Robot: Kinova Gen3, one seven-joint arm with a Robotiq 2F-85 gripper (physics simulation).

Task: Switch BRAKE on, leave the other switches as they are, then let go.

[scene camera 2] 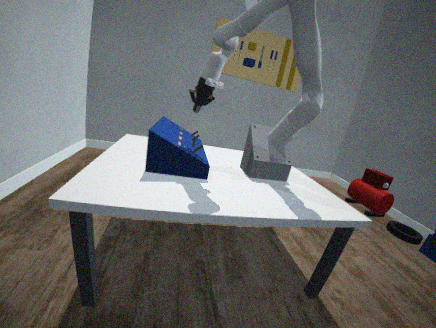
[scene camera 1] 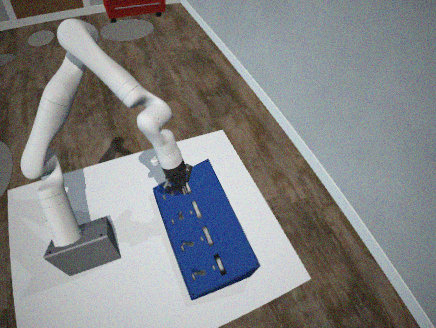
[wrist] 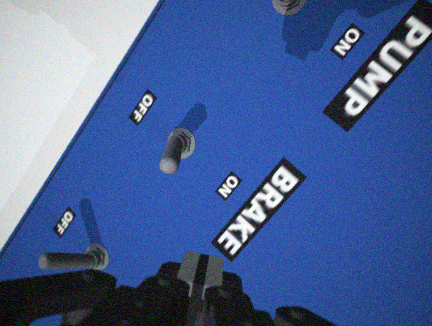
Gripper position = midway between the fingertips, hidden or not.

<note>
In view: my gripper (wrist: 200, 281) and a drive lever (wrist: 47, 261).
</note>
